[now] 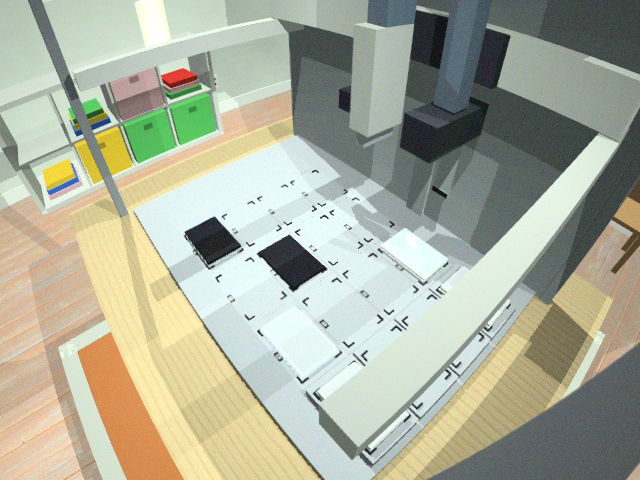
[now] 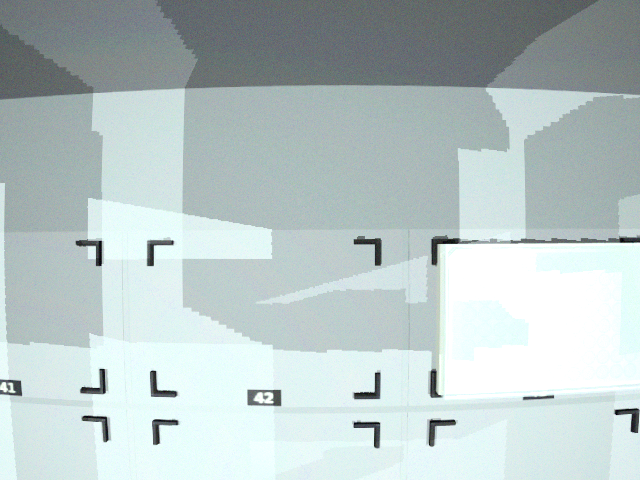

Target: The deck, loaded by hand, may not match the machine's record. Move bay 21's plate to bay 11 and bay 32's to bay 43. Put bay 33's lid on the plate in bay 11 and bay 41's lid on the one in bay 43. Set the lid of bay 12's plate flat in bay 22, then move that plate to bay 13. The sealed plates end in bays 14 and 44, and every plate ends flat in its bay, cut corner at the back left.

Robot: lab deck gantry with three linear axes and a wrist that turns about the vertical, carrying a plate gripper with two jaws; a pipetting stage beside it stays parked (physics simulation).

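Places are measured from the robot's base along level axes (x ahead, y left, z up), in metres.
Pixels of known places: gripper, between the fingertips: (image 1: 427, 201); robot's base, origin of its link: (image 1: 185, 236).
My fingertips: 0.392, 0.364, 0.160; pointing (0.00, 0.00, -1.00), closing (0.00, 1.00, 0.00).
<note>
For each thing: its top centre in the pictures, then the offset to it from my fingertips, as dx, dy, dz. "spot": a spot on its surface instead. Level surfaces: height alone.
- white plate, centre of its top: (image 2: 556, 320) (image 1: 414, 251) +0.000, +0.000, -0.144
- pale plate, centre of its top: (image 1: 298, 338) -0.001, -0.321, -0.146
- bay 14, a spot on its surface: (image 1: 337, 380) spot: +0.109, -0.326, -0.131
- bay 44, a spot on its surface: (image 1: 498, 315) spot: +0.226, -0.008, -0.133
- pale deck, height of its surface: dz -0.160
- bay 42's label, a spot on its surface: (image 2: 264, 397) spot: -0.164, -0.046, -0.160
The gripper (image 1: 428, 202) hangs raised at the back, apart from the plates. Its pale jaws blend into the backdrop but look apart, with nothing between them. A white plate (image 1: 413, 254) (image 2: 537, 320) with a glossy top, apparently its lid, lies in bay 43. A black lid (image 1: 212, 235) covers the plate in bay 11. Another black lid (image 1: 292, 261) lies flat in bay 22. A pale plate (image 1: 299, 341) lies in bay 13. The sealed plates in bay 14 (image 1: 337, 380) and bay 44 (image 1: 498, 315) are mostly hidden by the front beam. Cut corners are unclear.
The pale deck (image 1: 170, 211) carries black corner marks; bay 42's label (image 2: 264, 397) shows left of bay 43. The parked pipetting stage (image 1: 379, 82) hangs left of the gripper column. A thick pale beam (image 1: 439, 341) crosses the deck's right side. Colourful shelving (image 1: 173, 122) stands behind.
</note>
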